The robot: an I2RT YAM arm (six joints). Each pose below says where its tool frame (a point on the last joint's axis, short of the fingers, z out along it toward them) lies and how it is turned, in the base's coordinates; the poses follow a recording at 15 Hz.
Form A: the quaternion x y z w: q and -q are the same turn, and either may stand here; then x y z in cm.
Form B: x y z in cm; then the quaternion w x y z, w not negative. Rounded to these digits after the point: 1 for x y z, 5 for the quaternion.
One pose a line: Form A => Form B
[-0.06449 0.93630 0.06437 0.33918 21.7 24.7 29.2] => [21.7 24.7 29.2 0.33918 -0.06449 0.93630 0.06437]
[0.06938 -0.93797 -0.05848 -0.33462 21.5 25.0 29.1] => [21.5 25.0 29.1 0.33462 -0.06938 0.93797 0.05848]
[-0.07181 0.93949 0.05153 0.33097 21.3 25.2 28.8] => [21.3 25.2 28.8 0.33097 -0.07181 0.93949 0.05153]
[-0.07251 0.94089 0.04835 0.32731 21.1 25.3 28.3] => [21.1 25.3 28.3 0.32731 -0.07251 0.94089 0.04835]
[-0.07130 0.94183 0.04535 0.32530 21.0 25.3 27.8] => [21.0 25.3 27.8 0.32530 -0.07130 0.94183 0.04535]
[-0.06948 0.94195 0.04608 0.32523 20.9 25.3 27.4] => [20.9 25.3 27.4 0.32523 -0.06948 0.94195 0.04608]
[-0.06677 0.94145 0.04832 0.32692 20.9 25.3 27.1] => [20.9 25.3 27.1 0.32692 -0.06677 0.94145 0.04832]
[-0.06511 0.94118 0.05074 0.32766 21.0 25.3 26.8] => [21.0 25.3 26.8 0.32766 -0.06511 0.94118 0.05074]
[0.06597 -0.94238 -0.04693 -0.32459 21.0 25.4 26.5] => [21.0 25.4 26.5 0.32459 -0.06597 0.94238 0.04693]
